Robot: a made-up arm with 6 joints.
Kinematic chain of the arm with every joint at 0, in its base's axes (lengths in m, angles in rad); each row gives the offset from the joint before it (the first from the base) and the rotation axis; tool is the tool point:
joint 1: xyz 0 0 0.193 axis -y
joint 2: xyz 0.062 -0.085 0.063 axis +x
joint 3: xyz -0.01 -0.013 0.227 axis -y
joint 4: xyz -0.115 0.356 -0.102 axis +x
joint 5: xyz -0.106 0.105 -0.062 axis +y
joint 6: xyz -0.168 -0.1 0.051 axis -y
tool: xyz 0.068 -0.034 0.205
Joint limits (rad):
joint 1: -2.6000..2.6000
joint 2: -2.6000..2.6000
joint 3: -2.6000..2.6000
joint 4: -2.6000..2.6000
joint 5: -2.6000..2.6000
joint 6: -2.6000..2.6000
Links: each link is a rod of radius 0.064 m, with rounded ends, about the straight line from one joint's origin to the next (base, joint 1, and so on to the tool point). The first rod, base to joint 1, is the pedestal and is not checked.
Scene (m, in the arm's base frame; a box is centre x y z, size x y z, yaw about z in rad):
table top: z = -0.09
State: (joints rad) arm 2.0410 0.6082 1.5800 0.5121 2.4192 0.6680
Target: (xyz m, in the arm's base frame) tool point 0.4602 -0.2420 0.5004
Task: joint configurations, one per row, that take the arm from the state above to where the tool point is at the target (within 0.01 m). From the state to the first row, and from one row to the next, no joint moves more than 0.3 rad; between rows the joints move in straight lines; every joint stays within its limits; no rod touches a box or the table.
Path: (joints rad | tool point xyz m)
1: 1.7530 0.6616 1.6840 0.7602 2.2327 0.7813 | -0.5778 -0.0588 0.2501
2: 1.4651 0.7151 1.7881 1.0083 2.0461 0.8946 | -0.4866 -0.1269 0.3513
3: 1.1771 0.7685 1.8921 1.2564 1.8596 1.0079 | -0.3448 -0.1841 0.4466
4: 0.8891 0.8220 1.9961 1.5045 1.6731 1.1212 | -0.1627 -0.2243 0.5205
5: 0.6011 0.8754 2.1002 1.7526 1.4865 1.2345 | 0.0442 -0.2461 0.5602
6: 0.3132 0.9288 2.2042 2.0008 1.3000 1.3478 | 0.2582 -0.2511 0.5559
7: 0.0252 0.9823 2.3082 2.2489 1.1135 1.4611 | 0.4602 -0.2420 0.5004

